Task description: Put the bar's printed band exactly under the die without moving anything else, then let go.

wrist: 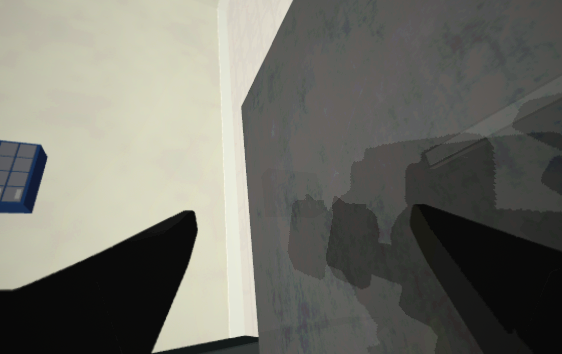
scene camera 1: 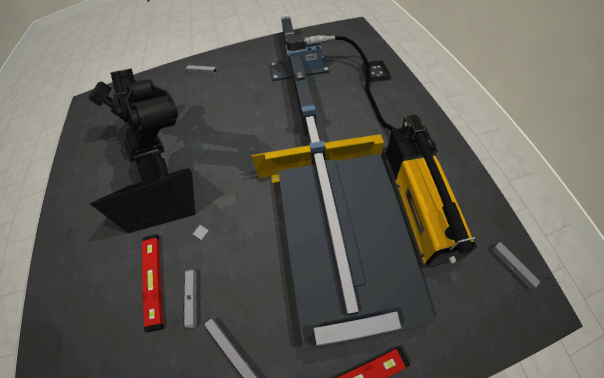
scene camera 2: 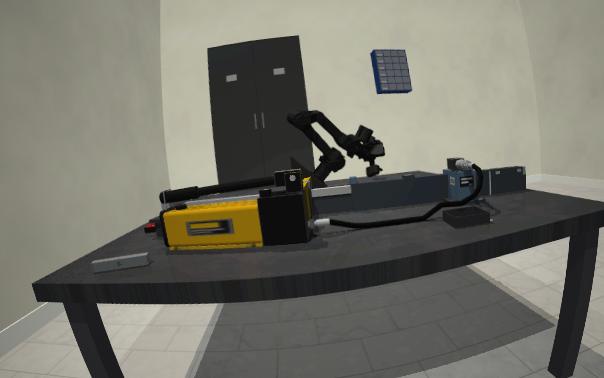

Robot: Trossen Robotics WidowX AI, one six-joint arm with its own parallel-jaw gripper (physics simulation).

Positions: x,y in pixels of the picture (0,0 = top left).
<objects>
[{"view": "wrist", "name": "my gripper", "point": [302,217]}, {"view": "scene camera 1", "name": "long grey bar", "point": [344,273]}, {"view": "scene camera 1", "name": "yellow and black pump unit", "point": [441,233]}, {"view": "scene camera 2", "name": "yellow and black pump unit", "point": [277,217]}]
</objects>
